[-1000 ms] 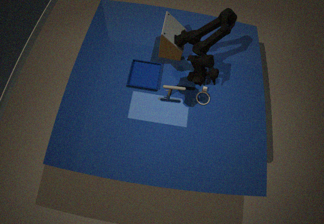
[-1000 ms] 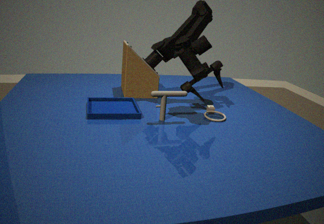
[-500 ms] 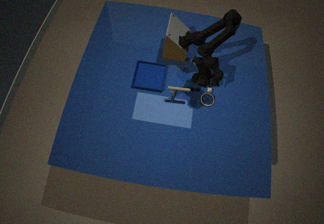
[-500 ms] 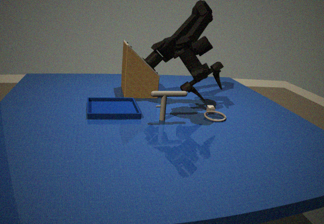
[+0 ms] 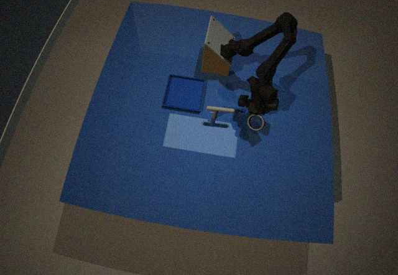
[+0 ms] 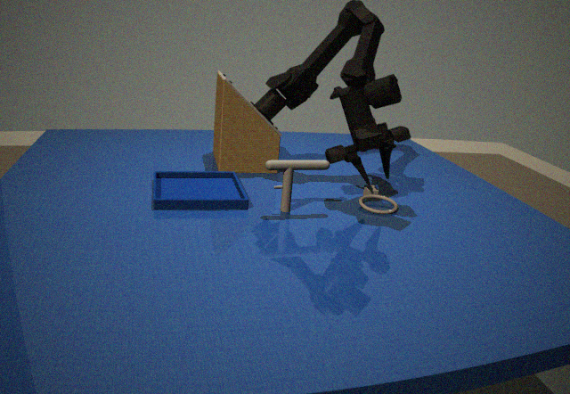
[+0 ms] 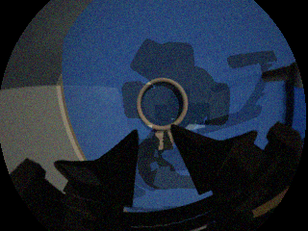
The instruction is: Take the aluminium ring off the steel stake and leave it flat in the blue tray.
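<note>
Now: gripper tip 40 mm above the aluminium ring, 20 mm short of it and 10 mm to the left of it. Round my gripper tip: blue tray 380 mm to the right, 100 mm behind, 40 mm below.
</note>
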